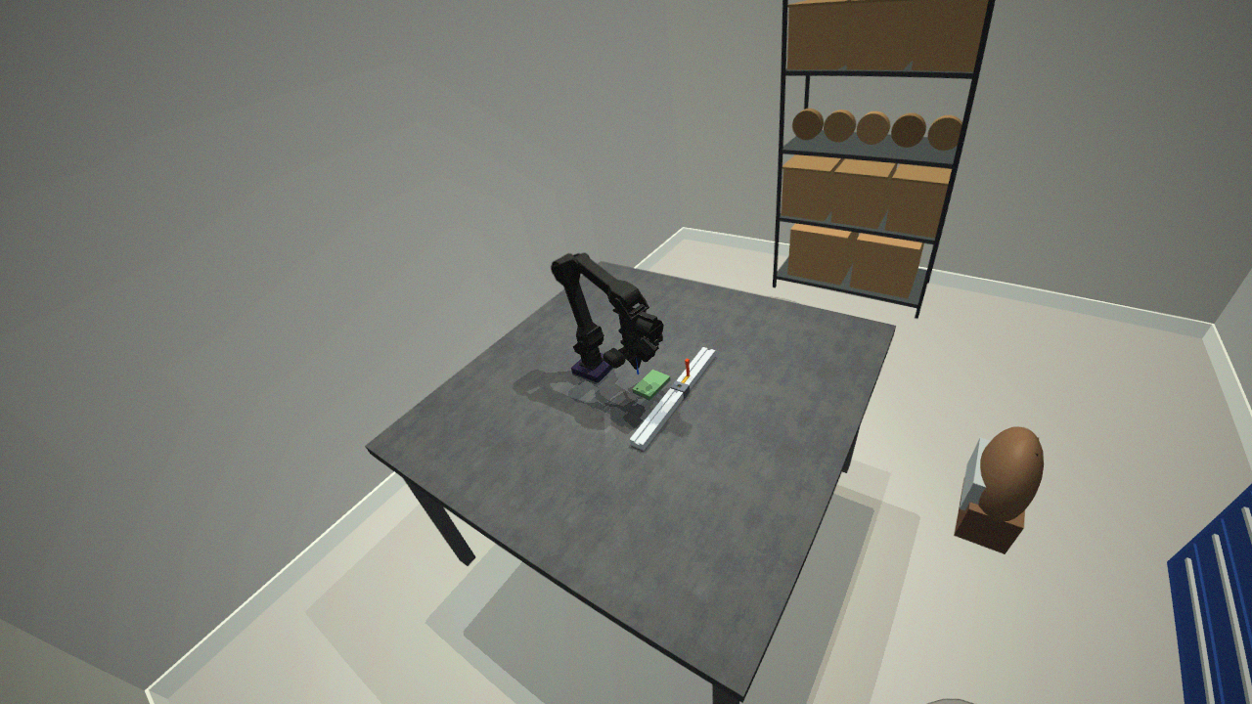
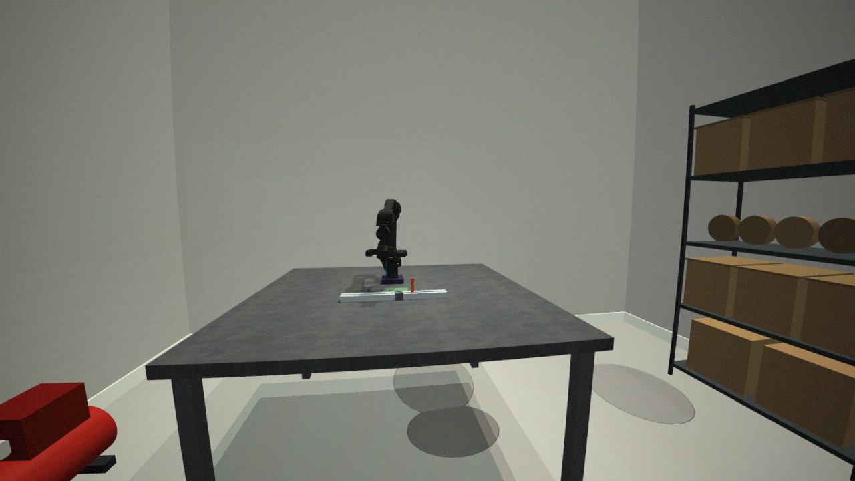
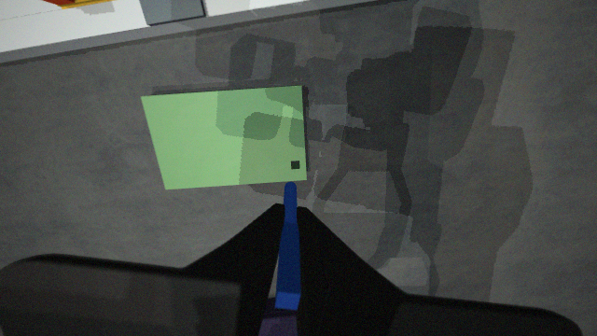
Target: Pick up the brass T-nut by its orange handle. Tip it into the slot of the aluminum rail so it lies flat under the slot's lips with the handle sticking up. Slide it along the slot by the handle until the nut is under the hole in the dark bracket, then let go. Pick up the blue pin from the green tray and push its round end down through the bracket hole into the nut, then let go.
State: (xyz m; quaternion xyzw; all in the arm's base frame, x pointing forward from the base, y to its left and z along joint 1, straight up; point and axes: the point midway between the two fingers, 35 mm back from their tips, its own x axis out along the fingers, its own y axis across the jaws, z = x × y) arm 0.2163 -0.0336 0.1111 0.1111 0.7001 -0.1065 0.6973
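Right now the green tray is 90 mm below my gripper tip and 20 mm to the left of it. Also, from my gripper tip: blue pin (right at my gripper tip).
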